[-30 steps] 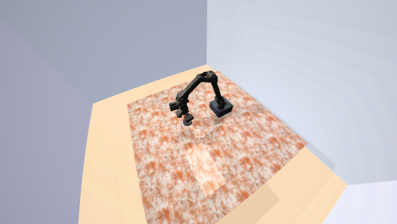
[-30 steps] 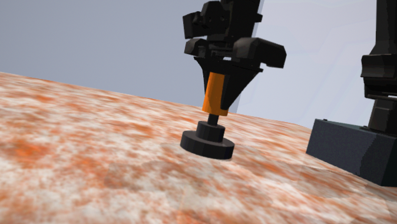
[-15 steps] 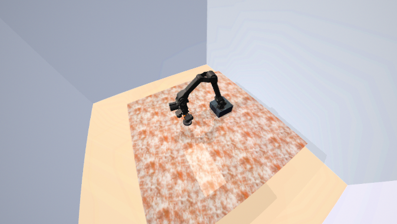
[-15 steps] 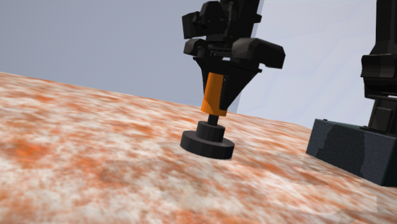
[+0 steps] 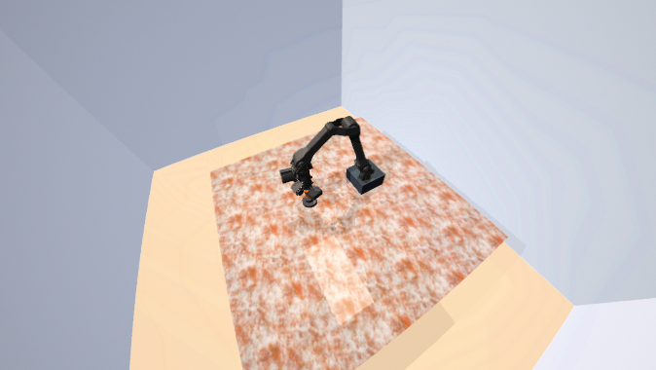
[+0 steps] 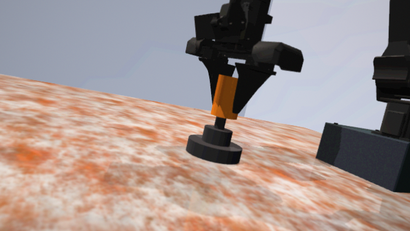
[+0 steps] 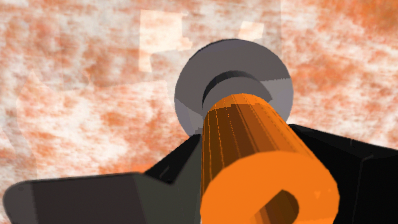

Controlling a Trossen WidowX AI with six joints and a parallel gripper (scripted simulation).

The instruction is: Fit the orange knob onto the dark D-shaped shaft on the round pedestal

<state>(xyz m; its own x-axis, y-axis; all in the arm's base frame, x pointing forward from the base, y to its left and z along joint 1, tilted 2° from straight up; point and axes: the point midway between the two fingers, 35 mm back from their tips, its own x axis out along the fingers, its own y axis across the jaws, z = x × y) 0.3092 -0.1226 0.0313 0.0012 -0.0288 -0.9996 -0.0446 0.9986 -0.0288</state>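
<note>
The orange knob lies 20 mm above my gripper tip. Round my gripper tip: pedestal (40 mm below).
</note>
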